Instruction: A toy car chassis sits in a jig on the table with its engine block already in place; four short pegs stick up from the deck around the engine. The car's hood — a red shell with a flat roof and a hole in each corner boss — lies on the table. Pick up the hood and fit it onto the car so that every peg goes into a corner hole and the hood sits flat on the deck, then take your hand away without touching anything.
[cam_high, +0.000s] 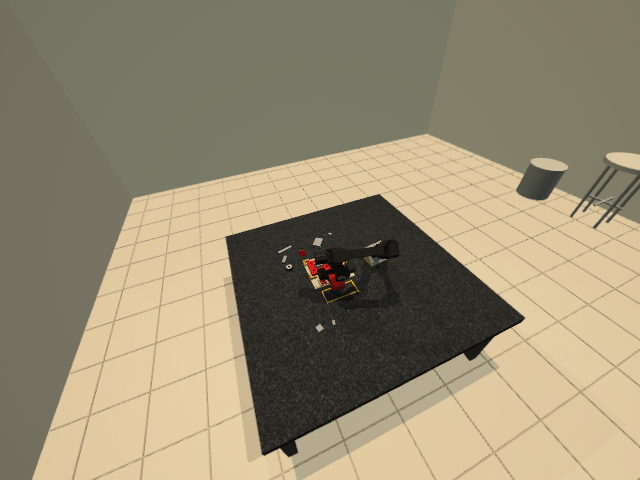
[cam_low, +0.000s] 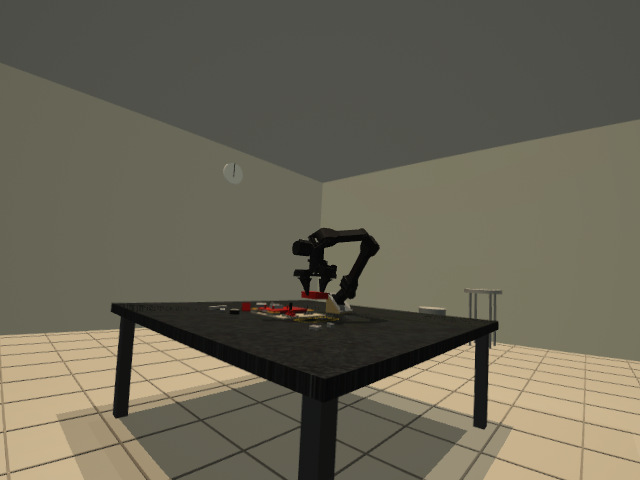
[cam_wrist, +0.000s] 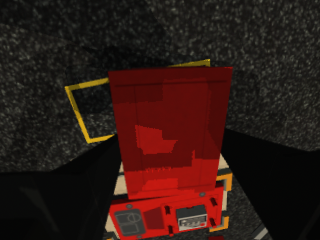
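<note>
Right now the beige jig is 3 cm behind my gripper tip, 19 cm to the right of it and 9 cm below it. Round my gripper tip: red hood (right at my gripper tip); wheel (18 cm ahead, 29 cm to the right, 9 cm below).
</note>
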